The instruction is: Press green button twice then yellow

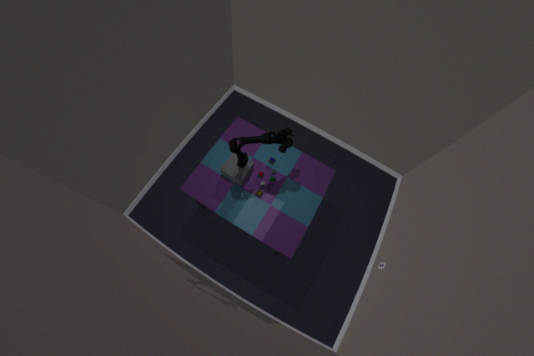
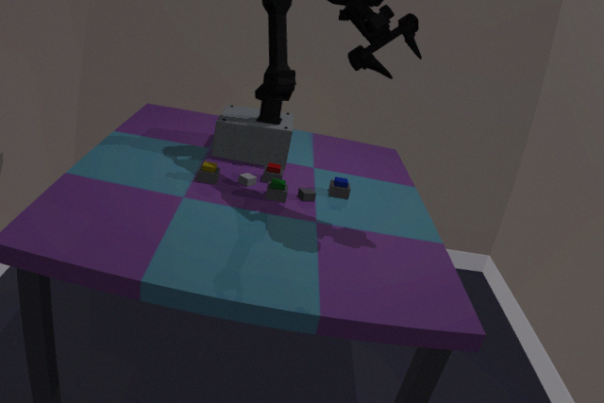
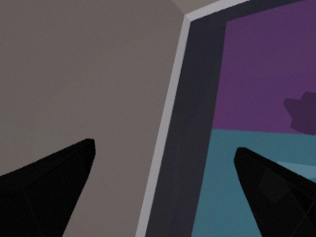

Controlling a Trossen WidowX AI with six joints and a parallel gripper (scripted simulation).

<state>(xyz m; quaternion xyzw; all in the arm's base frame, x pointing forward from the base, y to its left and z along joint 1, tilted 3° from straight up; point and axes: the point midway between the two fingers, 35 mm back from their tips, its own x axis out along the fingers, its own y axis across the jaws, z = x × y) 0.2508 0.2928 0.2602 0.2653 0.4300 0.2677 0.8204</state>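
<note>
My gripper tip is now 330 mm above the green button, 230 mm to the left of it and 10 mm short of it. Also, from my gripper tip: red button (330 mm below, 250 mm to the right, 100 mm behind); then grey block (350 mm below, 160 mm to the right, 20 mm behind); then blue button (330 mm below, 100 mm behind, 80 mm to the right).
</note>
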